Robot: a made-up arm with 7 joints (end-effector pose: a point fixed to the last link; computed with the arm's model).
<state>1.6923 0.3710 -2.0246 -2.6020 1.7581 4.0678 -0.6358</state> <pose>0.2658 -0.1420 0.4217 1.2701 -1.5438 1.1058</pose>
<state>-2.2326 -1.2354 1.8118 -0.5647 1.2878 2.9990 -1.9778</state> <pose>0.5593 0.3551 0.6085 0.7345 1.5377 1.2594</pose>
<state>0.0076 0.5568 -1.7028 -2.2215 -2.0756 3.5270 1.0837</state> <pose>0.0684 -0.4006 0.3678 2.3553 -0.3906 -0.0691</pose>
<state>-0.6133 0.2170 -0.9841 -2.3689 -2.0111 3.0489 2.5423</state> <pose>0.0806 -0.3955 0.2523 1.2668 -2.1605 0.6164</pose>
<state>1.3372 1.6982 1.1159 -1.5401 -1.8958 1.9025 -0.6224</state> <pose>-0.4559 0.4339 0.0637 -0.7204 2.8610 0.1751</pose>
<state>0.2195 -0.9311 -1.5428 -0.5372 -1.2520 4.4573 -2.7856</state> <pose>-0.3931 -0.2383 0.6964 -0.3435 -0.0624 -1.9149</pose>
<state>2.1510 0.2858 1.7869 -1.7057 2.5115 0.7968 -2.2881</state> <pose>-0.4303 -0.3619 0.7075 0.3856 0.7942 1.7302</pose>
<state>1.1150 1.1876 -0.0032 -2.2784 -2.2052 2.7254 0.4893</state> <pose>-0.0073 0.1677 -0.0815 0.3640 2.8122 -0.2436</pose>
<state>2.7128 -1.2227 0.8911 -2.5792 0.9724 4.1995 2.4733</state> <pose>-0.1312 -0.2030 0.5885 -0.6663 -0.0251 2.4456</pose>
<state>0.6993 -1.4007 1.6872 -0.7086 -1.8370 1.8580 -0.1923</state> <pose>-0.7600 -0.1873 0.3826 -0.3322 -0.1298 2.9128</pose>
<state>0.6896 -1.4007 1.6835 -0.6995 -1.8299 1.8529 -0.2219</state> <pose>-0.7611 -0.1845 0.3853 -0.3148 -0.1265 2.8846</pose>
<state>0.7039 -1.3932 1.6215 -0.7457 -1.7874 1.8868 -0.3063</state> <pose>-0.7604 -0.1674 0.4044 -0.2968 -0.1209 2.7621</pose>
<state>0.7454 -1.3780 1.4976 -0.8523 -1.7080 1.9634 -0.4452</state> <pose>-0.7525 -0.1367 0.4477 -0.2708 -0.0940 2.5499</pose>
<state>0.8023 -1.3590 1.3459 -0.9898 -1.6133 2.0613 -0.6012</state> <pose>-0.7313 -0.1033 0.5107 -0.2377 -0.0264 2.3178</pose>
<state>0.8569 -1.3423 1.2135 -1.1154 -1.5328 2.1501 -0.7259</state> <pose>-0.7010 -0.0783 0.5714 -0.2145 0.0611 2.1426</pose>
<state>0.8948 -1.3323 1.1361 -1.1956 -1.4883 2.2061 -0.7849</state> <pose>-0.6772 -0.0656 0.6078 -0.2087 0.1247 2.0614</pose>
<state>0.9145 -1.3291 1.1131 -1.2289 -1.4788 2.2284 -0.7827</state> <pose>-0.6677 -0.0628 0.6181 -0.2144 0.1478 2.0567</pose>
